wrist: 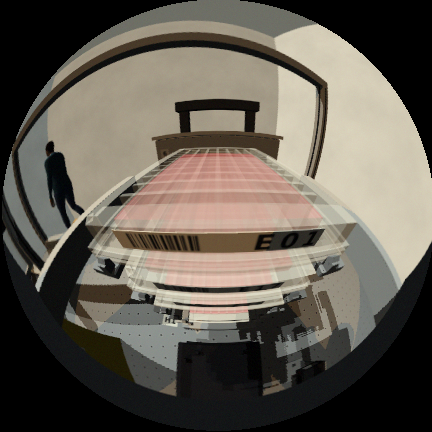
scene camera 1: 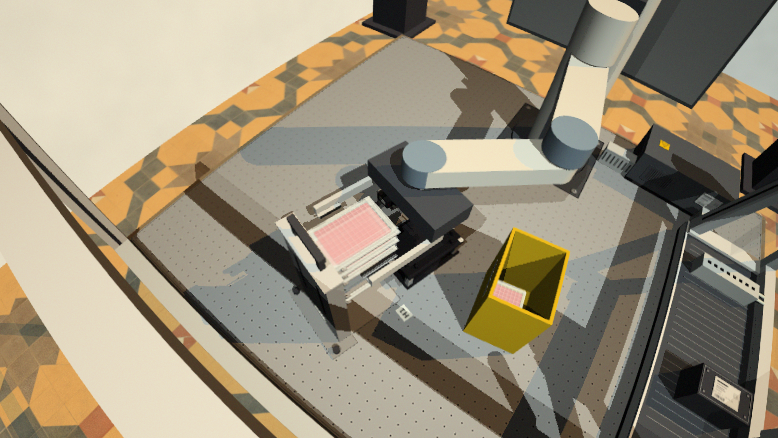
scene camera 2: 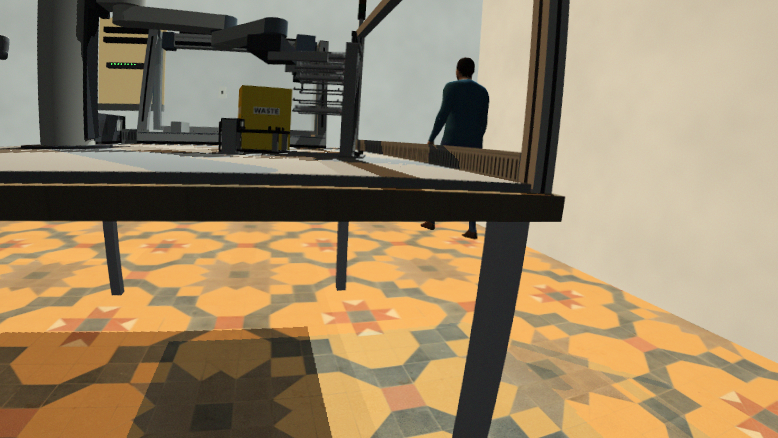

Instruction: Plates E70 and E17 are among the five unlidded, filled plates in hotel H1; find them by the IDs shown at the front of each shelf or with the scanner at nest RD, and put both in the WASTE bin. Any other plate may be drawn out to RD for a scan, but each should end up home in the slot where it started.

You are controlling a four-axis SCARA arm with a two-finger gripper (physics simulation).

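Frame: origin at the arm's base, x ahead, y left, z up, level; metres.
Seen in the pictures: gripper, fingertip midpoint: (wrist: 217,180) (scene camera 1: 341,244) (scene camera 2: 332,64).
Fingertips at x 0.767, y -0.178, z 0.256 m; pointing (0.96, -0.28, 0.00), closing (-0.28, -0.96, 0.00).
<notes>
Pixels of each thing's top centre, then the offset from my fingertips to it. "pt": a spot on its surface instead.
- top plate at its top centre: (wrist: 217,158) (scene camera 1: 352,229) (scene camera 2: 324,54) 0.023 m back, 0.007 m left, 0.024 m up
- yellow WASTE bin at its top centre: (scene camera 1: 531,272) (scene camera 2: 265,89) 0.180 m back, 0.288 m left, 0.044 m down
- pink plate at its top centre: (scene camera 1: 503,307) 0.182 m back, 0.290 m left, 0.223 m down
- black nest RD at its top centre: (wrist: 219,391) (scene camera 1: 421,237) (scene camera 2: 256,126) 0.193 m back, 0.056 m left, 0.174 m down
- H1 tag at its top centre: (scene camera 1: 404,312) (wrist: 169,319) 0.049 m back, 0.117 m left, 0.243 m down
- black handle at a spot on its surface: (wrist: 217,105) pt 0.047 m ahead, 0.014 m right, 0.071 m up
- dark control box at a spot on its surface: (scene camera 1: 683,163) pt 0.850 m back, 0.547 m left, 0.129 m down
Hotel H1 (scene camera 1: 325,270) (scene camera 2: 350,103) holds a stack of pink-filled plates. The top plate (scene camera 1: 356,231) (wrist: 215,200) shows the label E01 in the wrist view. Labels on the plates below are hidden or unreadable. My gripper (scene camera 1: 334,251) (wrist: 217,180) is open, its long fingers along both sides of the hotel stack near the top plate, gripping nothing. The yellow WASTE bin (scene camera 1: 509,332) (scene camera 2: 265,97) (wrist: 100,350) stands beside the hotel, with one pink plate (scene camera 1: 509,293) inside, its ID unreadable. The black nest RD (scene camera 1: 424,267) (wrist: 220,370) is partly under the gripper.
The H1 tag (scene camera 1: 403,312) lies on the perforated table between the hotel and the bin. A black handle (wrist: 217,105) tops the hotel. Frame bars surround the cell. A person (scene camera 2: 465,108) (wrist: 59,180) stands outside. A dark control box (scene camera 1: 683,163) is near the arm's base.
</notes>
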